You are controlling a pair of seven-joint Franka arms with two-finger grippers.
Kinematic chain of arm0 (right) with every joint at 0, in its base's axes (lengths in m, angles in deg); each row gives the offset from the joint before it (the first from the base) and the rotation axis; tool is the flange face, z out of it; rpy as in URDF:
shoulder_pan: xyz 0 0 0.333 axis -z
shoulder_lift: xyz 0 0 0 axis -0.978 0.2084 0
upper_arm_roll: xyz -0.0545 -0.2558 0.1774 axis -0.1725 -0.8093 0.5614
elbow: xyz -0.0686 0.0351 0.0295 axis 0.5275 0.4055 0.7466
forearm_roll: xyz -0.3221 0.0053 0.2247 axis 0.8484 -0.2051 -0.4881
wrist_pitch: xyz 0 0 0 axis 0.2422 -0.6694 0.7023
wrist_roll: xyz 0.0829 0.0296 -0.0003 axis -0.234 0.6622 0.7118
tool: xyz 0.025 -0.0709 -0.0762 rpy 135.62 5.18 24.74
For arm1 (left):
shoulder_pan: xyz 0 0 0.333 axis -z
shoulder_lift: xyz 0 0 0 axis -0.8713 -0.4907 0
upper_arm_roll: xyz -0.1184 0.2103 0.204 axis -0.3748 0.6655 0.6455
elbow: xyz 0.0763 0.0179 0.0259 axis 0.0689 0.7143 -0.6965
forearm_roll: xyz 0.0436 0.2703 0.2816 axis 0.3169 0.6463 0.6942
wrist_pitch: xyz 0 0 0 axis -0.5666 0.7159 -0.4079
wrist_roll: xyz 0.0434 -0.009 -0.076 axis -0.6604 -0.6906 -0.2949
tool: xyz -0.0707 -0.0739 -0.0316 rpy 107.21 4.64 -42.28
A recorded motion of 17 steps. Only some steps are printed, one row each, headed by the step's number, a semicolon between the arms.
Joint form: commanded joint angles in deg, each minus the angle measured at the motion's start. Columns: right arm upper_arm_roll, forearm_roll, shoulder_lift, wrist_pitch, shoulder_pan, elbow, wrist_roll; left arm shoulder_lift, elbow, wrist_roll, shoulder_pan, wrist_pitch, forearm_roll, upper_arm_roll.
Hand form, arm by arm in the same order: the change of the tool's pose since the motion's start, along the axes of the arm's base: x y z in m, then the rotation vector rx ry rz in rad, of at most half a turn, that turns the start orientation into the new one. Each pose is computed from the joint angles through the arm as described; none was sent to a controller.
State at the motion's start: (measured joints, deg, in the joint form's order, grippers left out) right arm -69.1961 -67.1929 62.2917 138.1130 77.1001 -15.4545 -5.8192; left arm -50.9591 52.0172 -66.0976 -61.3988 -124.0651 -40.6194 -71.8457
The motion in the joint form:
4: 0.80 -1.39 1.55 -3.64 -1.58 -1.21 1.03; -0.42 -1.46 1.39 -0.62 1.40 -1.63 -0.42
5: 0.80 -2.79 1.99 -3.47 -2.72 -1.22 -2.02; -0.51 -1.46 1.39 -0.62 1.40 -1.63 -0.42
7: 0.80 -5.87 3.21 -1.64 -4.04 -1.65 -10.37; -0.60 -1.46 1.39 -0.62 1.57 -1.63 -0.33
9: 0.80 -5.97 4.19 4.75 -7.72 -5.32 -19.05; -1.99 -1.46 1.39 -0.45 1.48 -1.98 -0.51
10: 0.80 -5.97 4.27 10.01 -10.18 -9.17 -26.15; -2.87 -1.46 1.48 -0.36 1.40 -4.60 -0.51
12: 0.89 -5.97 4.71 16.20 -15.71 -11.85 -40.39; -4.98 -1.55 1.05 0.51 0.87 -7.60 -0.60
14: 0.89 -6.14 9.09 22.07 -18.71 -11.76 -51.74; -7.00 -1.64 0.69 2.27 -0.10 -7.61 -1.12
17: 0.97 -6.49 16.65 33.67 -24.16 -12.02 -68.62; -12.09 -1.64 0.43 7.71 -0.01 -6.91 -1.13
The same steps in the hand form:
4: -0.0028 0.0269 -0.0300 0.0318 0.1105 0.0550; 0.0004 -0.0007 0.0059 -0.0290 0.0086 -0.0194
5: -0.0009 0.0412 -0.0343 0.0459 0.1152 0.0192; 0.0009 -0.0007 0.0050 -0.0290 0.0101 -0.0194
7: 0.0058 0.0607 -0.0479 0.0724 0.1170 -0.1109; 0.0010 0.0002 0.0039 -0.0288 0.0146 -0.0178
9: 0.0108 0.0982 -0.0801 0.0473 0.0929 -0.2056; 0.0072 -0.0037 -0.0097 -0.0359 0.0379 -0.0232
10: 0.0080 0.1225 -0.1055 0.0298 0.0735 -0.2929; 0.0107 -0.0093 -0.0180 -0.0820 0.0555 -0.0231
12: 0.0019 0.1798 -0.1238 0.0098 0.0279 -0.4494; 0.0189 -0.0242 -0.0372 -0.1351 0.0873 -0.0258
14: 0.0114 0.2148 -0.1619 -0.0055 0.0044 -0.6025; 0.0252 -0.0473 -0.0557 -0.1363 0.1073 -0.0558
17: 0.0155 0.2787 -0.2309 -0.0009 -0.0492 -0.8162; 0.0293 -0.1034 -0.1091 -0.1145 0.2023 -0.1418

